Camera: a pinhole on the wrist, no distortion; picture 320 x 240 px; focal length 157.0 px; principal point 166.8 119.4 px. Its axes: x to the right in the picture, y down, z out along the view. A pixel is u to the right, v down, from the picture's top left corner.
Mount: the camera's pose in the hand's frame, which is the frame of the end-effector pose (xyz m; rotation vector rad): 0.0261 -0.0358 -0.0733 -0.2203 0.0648 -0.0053
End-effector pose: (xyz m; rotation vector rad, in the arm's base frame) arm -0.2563 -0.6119 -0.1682 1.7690 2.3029 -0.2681
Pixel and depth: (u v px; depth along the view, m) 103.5 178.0 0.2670
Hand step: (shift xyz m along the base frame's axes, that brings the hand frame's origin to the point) 0.1443 -0.0762 -0.1471
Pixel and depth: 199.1 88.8 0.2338
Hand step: -0.0403 0.0300 -0.1799
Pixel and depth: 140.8 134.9 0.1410
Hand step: 0.0097 -0.0041 -0.0633
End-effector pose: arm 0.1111 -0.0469 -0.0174 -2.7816 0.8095 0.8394
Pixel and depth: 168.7 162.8 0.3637
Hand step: -0.1605 -0.0766 -0.2413
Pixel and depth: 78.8 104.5 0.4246
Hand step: -0.3138 0.1631 -0.2042
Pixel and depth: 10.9 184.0 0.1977
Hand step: -0.2118 0.0265 -0.0069
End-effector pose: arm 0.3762 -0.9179 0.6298 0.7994 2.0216 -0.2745
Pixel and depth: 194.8 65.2 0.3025
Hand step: 0.0804 -0.1278 -0.2243
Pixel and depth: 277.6 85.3 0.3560
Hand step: 0.0515 -0.0305 -0.4037
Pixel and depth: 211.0 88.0 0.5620
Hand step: 0.2338 -0.1583 -0.4562
